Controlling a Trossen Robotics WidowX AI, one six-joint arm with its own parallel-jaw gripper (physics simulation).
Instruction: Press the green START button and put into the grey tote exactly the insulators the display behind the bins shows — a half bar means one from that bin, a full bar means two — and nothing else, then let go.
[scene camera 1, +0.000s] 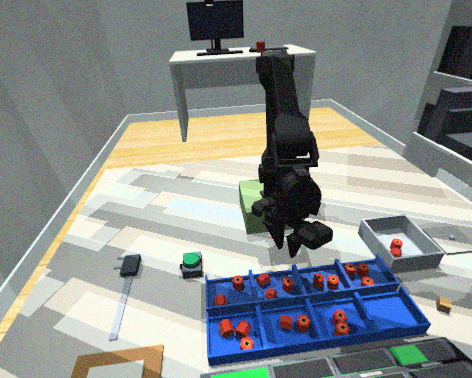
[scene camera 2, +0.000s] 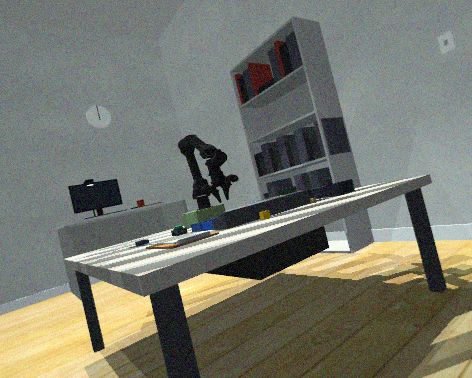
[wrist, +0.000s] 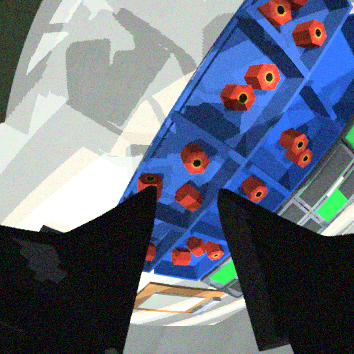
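Where they show: gripper, between the fingertips: (scene camera 1: 286, 252) (scene camera 2: 224, 201) (wrist: 187, 194); arm's base, origin of its link: (scene camera 2: 204, 208).
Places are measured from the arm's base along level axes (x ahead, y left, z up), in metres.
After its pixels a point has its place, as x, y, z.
Observation:
My gripper (scene camera 1: 286, 250) {0.233, -0.076, 0.012} (scene camera 2: 223, 199) {0.233, -0.076, 0.012} (wrist: 187, 194) {0.233, -0.076, 0.012} is partly open and empty, above the table behind the blue bins (scene camera 1: 392, 315) (wrist: 220, 60). The bins form two rows of four compartments with red insulators; the front right compartment is empty. In the wrist view, three insulators of one back-row bin lie beyond the fingertips. The grey tote (scene camera 1: 425, 262) {0.323, 0.257, -0.056}, at the right, holds two red insulators, an upper one (scene camera 1: 396, 243) {0.251, 0.239, -0.053} and a lower one (scene camera 1: 395, 252) {0.273, 0.214, -0.055}. The green START button (scene camera 1: 191, 259) {0.123, -0.279, -0.045} stands left of the bins. The display (scene camera 1: 302, 372) (wrist: 320, 175) shows several green bars, partly cut off.
The arm stands on a green block (scene camera 1: 250, 200) {-0.003, -0.072, -0.001} (scene camera 2: 200, 215) {0.051, -0.084, -0.029}. A black-headed tool (scene camera 1: 131, 265) {0.069, -0.429, -0.065} with a grey blade lies at the left, and a wooden frame (scene camera 1: 150, 359) {0.313, -0.397, -0.078} (wrist: 150, 290) {0.303, -0.406, -0.078} at the front left. A small brown cube (scene camera 1: 444, 305) {0.419, 0.203, -0.065} lies right of the bins. A yellow block (scene camera 2: 264, 214) {0.565, -0.223, -0.066} stands near the display.

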